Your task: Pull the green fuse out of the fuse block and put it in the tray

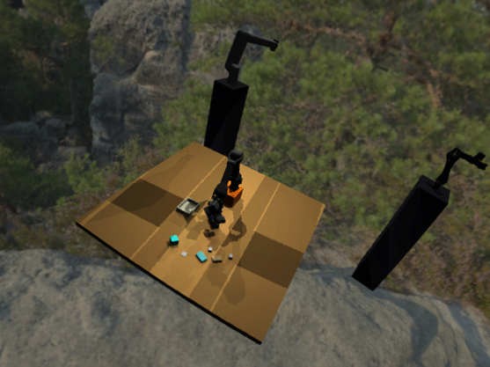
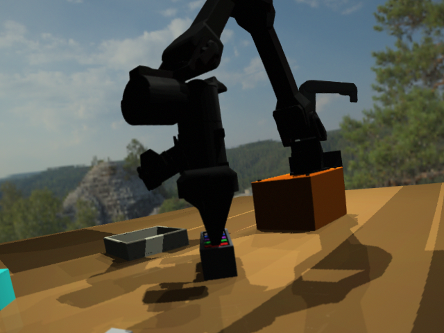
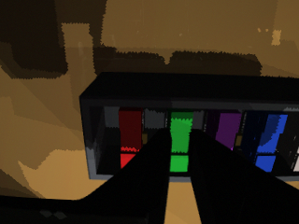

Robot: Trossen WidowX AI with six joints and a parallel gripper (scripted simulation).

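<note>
The purple fuse is 20 mm to the right of my gripper tip, 10 mm below it and 10 mm behind it. The rest, counted from my gripper tip: green fuse 10 mm below; blue fuse 30 mm to the right, 20 mm behind, 10 mm below; red fuse 20 mm to the left, 10 mm below, 10 mm ahead.
</note>
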